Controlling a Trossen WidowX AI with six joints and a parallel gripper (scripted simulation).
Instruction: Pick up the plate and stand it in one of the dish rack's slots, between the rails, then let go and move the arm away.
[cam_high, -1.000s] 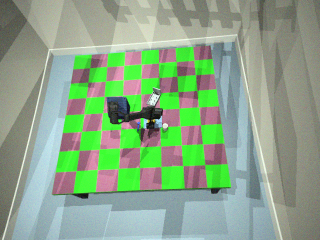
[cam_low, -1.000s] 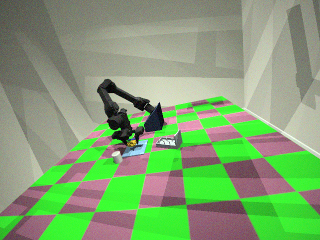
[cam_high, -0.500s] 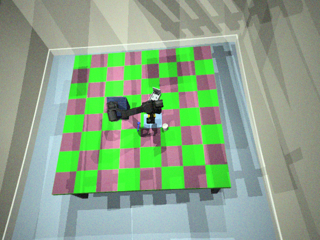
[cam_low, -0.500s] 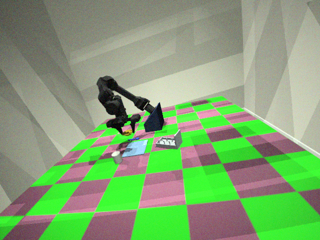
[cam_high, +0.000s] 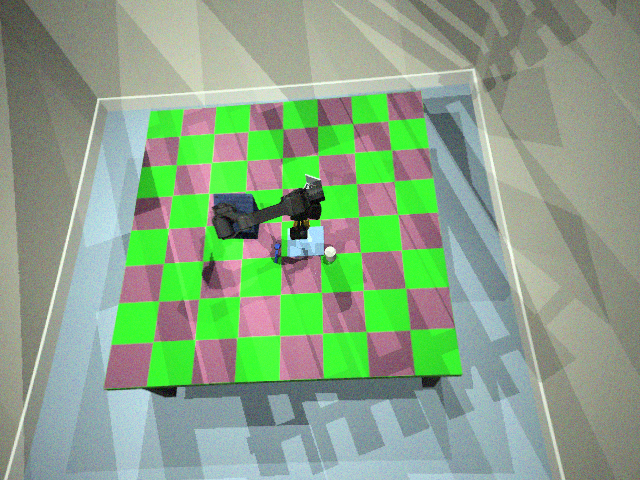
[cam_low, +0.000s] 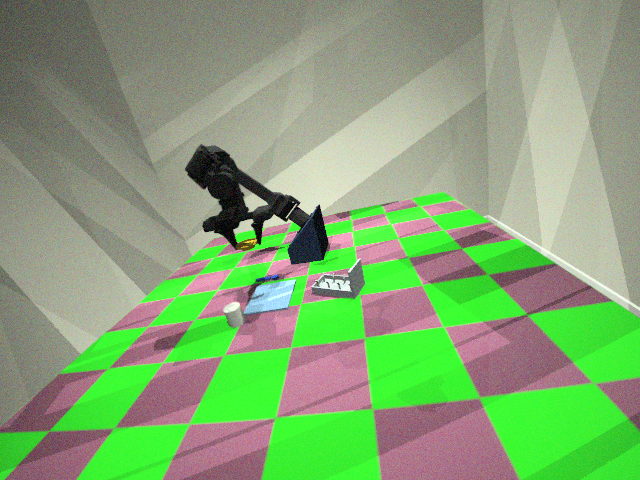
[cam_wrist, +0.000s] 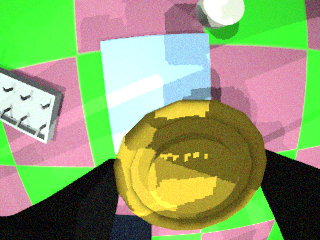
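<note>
My gripper tip is now 22 cm to the right of the grey dish rack, 15 cm above it and 1 cm past it. Also, from my gripper tip: light blue mat 17 cm below, 1 cm to the left, 1 cm behind; yellow plate 1 cm above; white cup 15 cm below, 10 cm ahead, 5 cm to the right.
</note>
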